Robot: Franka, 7 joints.
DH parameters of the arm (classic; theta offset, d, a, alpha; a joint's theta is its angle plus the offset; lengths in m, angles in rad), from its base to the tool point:
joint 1: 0 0.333 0 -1.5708
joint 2: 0 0 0 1.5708
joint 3: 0 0.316 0.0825 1.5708
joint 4: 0 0 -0.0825 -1.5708
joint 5: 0 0.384 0 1.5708
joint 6: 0 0 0.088 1.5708
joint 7: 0 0.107 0 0
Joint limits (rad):
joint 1: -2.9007..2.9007
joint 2: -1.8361..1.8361
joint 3: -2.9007..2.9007
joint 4: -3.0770..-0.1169
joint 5: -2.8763..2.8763
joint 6: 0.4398..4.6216
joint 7: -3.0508..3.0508
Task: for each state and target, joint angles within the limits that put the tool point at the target. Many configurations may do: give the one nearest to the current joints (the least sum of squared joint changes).
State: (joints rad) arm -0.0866 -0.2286 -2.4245 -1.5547 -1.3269 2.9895 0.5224
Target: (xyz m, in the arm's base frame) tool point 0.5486 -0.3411 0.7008
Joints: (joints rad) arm 0.5003 0.5450 -1.5649 -1.4465 -1.3199 3.0709 0.5224
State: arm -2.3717 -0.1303 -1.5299 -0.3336 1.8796 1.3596 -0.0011
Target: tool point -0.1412 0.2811 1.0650
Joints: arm -2.3403 -0.2651 -1.6589 -0.6938 1.7943 1.3982 -0.0011
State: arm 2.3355 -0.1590 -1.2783 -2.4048 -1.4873 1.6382 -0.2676
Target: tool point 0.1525 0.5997 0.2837
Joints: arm 2.1907 0.6498 -0.8256 -1.9583 -1.5957 1.9671 -0.2676
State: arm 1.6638 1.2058 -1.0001 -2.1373 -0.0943 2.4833 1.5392
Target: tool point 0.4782 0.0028 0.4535
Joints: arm 1.6765 1.2960 -1.8319 -2.3764 -0.1176 2.3477 1.5392
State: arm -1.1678 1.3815 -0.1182 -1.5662 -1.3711 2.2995 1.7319
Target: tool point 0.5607 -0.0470 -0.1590
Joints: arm -0.5712 1.4889 0.4624 -1.4608 -1.3713 2.4464 1.7319
